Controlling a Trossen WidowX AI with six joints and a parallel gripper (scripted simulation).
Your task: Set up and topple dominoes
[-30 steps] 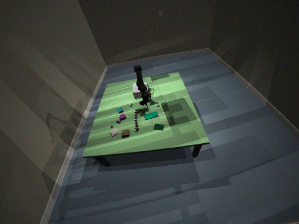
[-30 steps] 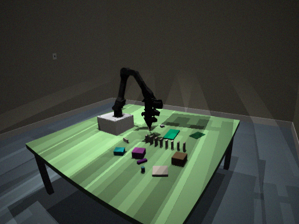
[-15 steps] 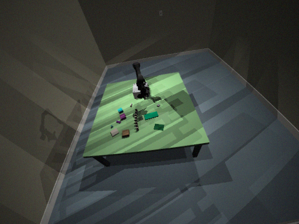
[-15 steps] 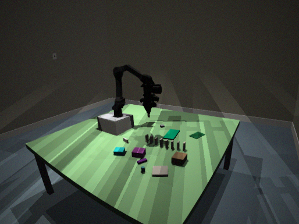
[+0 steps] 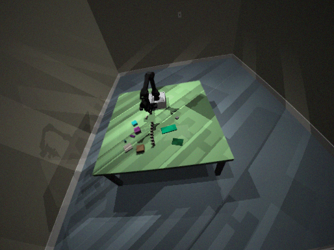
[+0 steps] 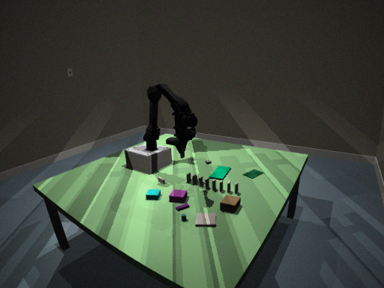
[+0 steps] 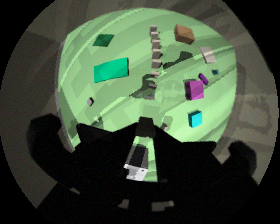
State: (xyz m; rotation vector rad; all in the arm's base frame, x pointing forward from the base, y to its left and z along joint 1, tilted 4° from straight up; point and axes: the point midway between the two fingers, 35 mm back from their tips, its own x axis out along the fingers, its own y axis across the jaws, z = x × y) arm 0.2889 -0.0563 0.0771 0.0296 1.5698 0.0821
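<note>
Right now the cyan block is 10 mm behind my gripper tip, 230 mm to the right of it and 140 mm below it. From my gripper tip the other things lie so: bright green plate 130 mm ahead, 170 mm to the left, 150 mm below; grey piece 20 mm behind, 280 mm to the left, 150 mm below; magenta block 110 mm ahead, 180 mm to the right, 140 mm below.
</note>
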